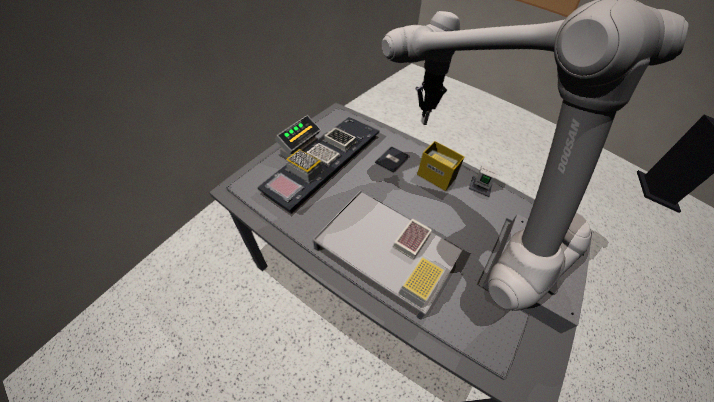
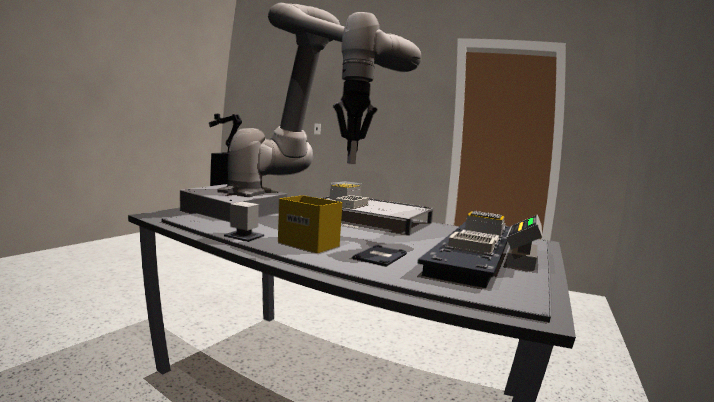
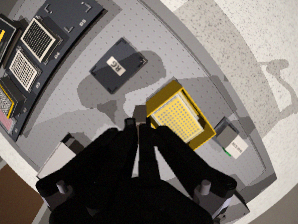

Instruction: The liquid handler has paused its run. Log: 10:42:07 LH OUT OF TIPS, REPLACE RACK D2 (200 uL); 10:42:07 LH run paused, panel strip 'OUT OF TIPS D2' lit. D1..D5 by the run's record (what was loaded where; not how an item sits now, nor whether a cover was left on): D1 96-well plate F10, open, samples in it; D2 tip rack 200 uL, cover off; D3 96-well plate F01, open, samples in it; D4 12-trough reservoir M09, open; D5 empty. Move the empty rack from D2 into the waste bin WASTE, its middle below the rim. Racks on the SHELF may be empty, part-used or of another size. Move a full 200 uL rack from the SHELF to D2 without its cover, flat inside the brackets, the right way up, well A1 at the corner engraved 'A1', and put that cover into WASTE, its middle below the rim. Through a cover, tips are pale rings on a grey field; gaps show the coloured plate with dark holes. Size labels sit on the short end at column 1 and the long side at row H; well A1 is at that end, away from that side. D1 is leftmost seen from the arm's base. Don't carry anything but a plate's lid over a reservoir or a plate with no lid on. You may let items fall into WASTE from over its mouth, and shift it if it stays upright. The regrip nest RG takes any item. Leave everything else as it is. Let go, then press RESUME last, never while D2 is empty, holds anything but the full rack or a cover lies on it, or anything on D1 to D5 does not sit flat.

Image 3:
my gripper: 141, 113
yellow waste bin: 173, 87
cover: 175, 114
regrip nest: 124, 54
